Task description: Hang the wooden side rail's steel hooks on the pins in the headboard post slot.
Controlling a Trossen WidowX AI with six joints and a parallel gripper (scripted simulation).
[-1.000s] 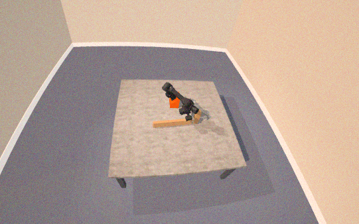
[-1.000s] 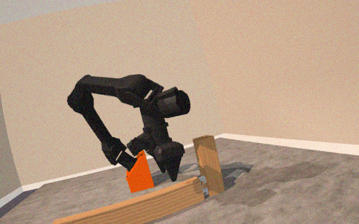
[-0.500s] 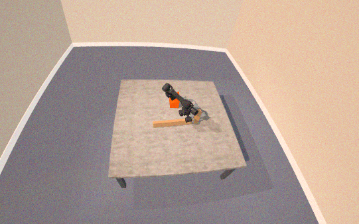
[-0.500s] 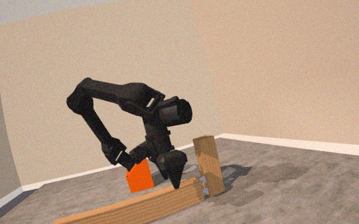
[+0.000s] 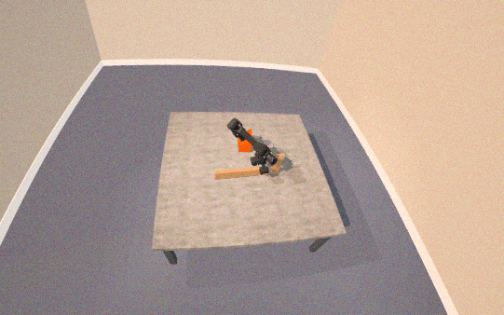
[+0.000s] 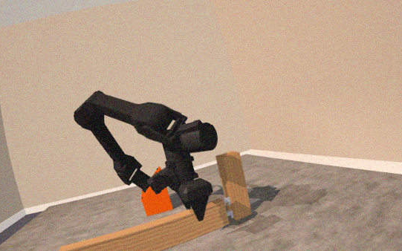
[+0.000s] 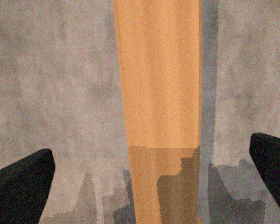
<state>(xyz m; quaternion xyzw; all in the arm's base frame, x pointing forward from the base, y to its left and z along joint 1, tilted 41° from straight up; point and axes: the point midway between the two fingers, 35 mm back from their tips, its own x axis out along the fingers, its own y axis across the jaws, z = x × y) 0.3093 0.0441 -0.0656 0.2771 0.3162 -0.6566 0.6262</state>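
Right now the headboard post is 13 cm to the left of my gripper tip, 2 cm behind it and 2 cm above it.
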